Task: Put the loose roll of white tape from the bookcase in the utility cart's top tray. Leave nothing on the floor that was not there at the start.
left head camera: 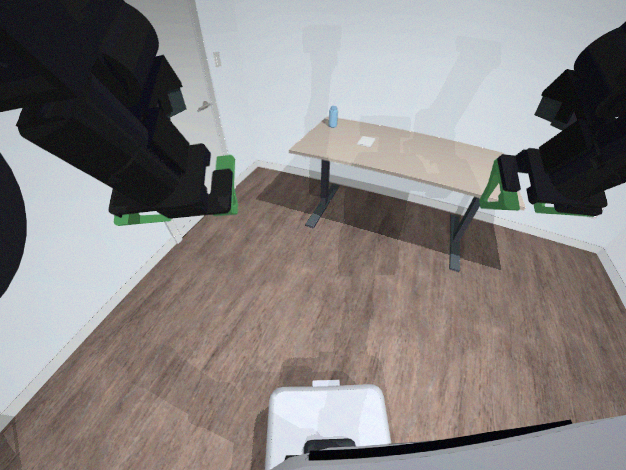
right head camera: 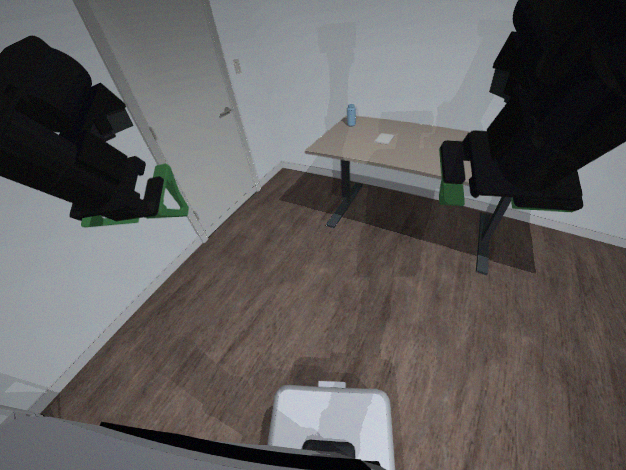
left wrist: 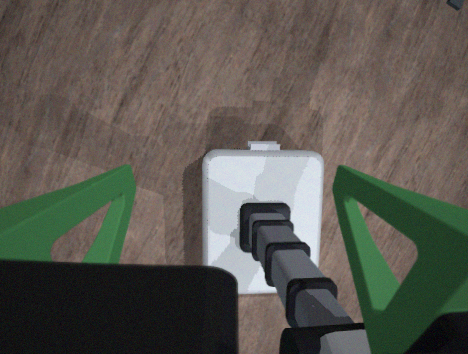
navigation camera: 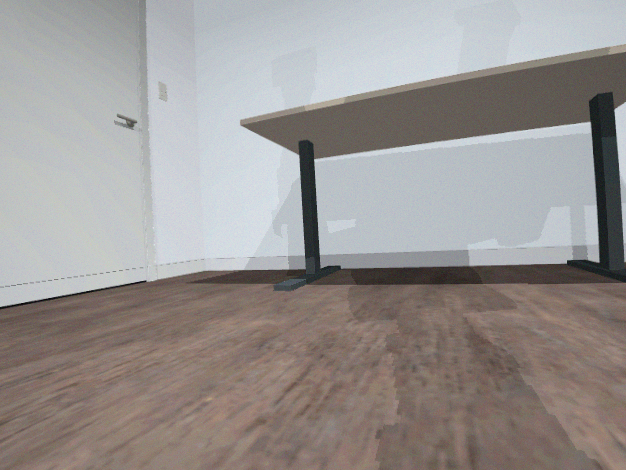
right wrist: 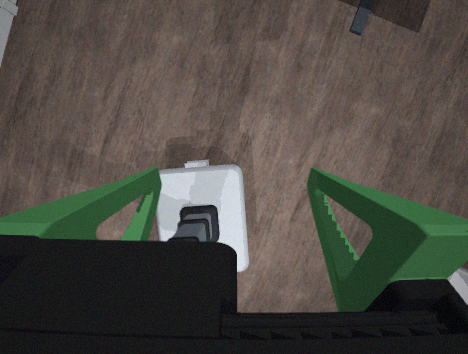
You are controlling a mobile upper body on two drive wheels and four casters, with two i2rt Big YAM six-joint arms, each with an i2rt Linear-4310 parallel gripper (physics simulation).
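Frame: origin at the left arm's base, x back, y right, z up, level; metres.
Where they show: left gripper, fingertip midpoint: (left head camera: pixel 202 212) (right head camera: pixel 161 215) (left wrist: pixel 234 176); right gripper, fingertip midpoint: (left head camera: pixel 508 206) (right head camera: pixel 476 201) (right wrist: pixel 234 176).
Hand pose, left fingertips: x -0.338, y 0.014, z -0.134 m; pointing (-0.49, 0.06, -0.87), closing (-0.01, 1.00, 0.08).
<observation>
After its pixels a point has its place.
The white tape roll, the bookcase and the utility cart do not show in any of the views. My left gripper (left head camera: pixel 176 217) (right head camera: pixel 143 220) (left wrist: pixel 234 176) @(x -0.338, y 0.014, z -0.134 m) is open, its green fingers wide apart with no object between them. It hangs in the air above the floor at the left of both head views. My right gripper (left head camera: pixel 528 208) (right head camera: pixel 487 203) @(x -0.346, y 0.457, z -0.133 m) (right wrist: pixel 234 176) @(x -0.346, y 0.457, z -0.133 m) is also open and empty, hanging in the air at the right of both head views. Both grippers point down; my own white base shows below them in the wrist views.
A wooden desk (left head camera: pixel 313 144) @(x -1.743, y 0.196, z -0.690 m) (right head camera: pixel 328 144) @(x -1.738, y 0.187, z -0.690 m) (navigation camera: pixel 429 116) @(x -1.634, y 0.822, z -0.715 m) with dark legs stands by the far wall. A blue bottle (left head camera: pixel 333 117) @(x -2.060, y 0.364, z -0.601 m) (right head camera: pixel 351 115) @(x -2.060, y 0.365, z -0.598 m) and a flat white item (left head camera: pixel 366 141) @(x -1.779, y 0.587, z -0.680 m) (right head camera: pixel 384 138) @(x -1.783, y 0.588, z -0.680 m) are on it. A closed door (right head camera: pixel 176 75) @(x -1.839, y -0.830, z -0.109 m) (navigation camera: pixel 65 177) @(x -1.823, y -0.837, z -0.853 m) is at the left.
</observation>
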